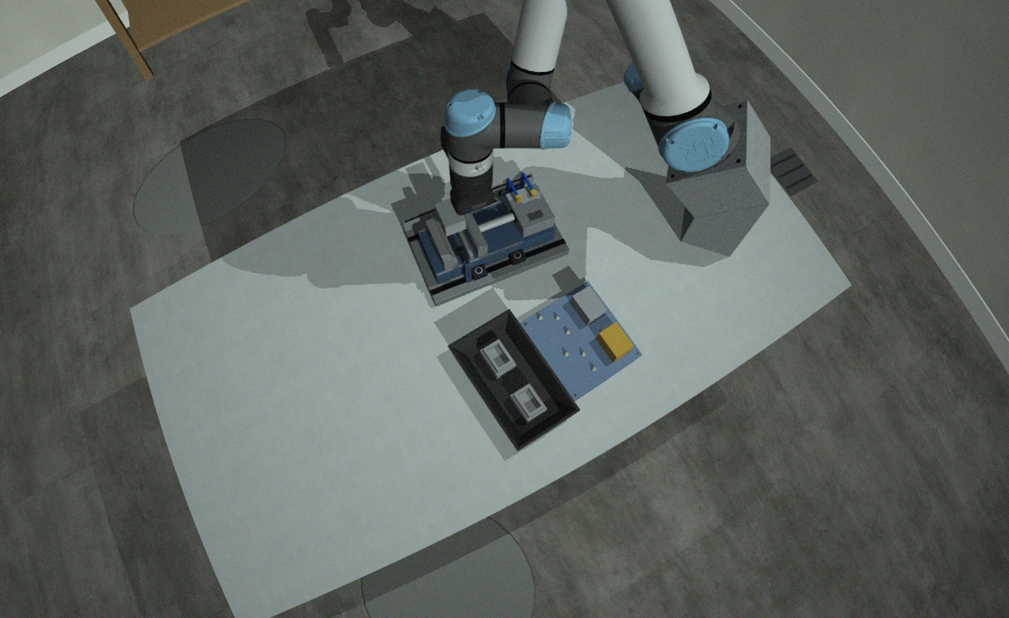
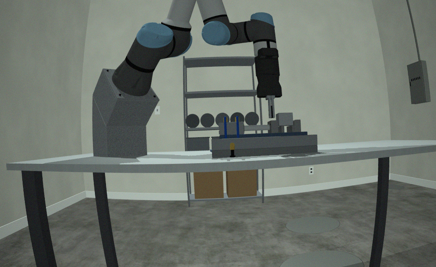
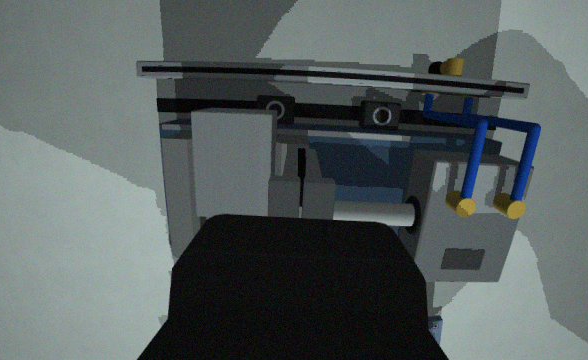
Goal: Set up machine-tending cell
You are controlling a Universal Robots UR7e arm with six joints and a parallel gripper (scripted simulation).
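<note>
My hand is 40 mm to the right of the piston rod, 40 mm past it and 40 mm above it. Also, from my hand: fixed jaw: 80 mm ahead, 40 mm below, 30 mm to the left; then vise: 80 mm below, 40 mm to the left, 20 mm behind; then hose block: 120 mm behind, 50 mm to the left, 40 mm below.
</note>
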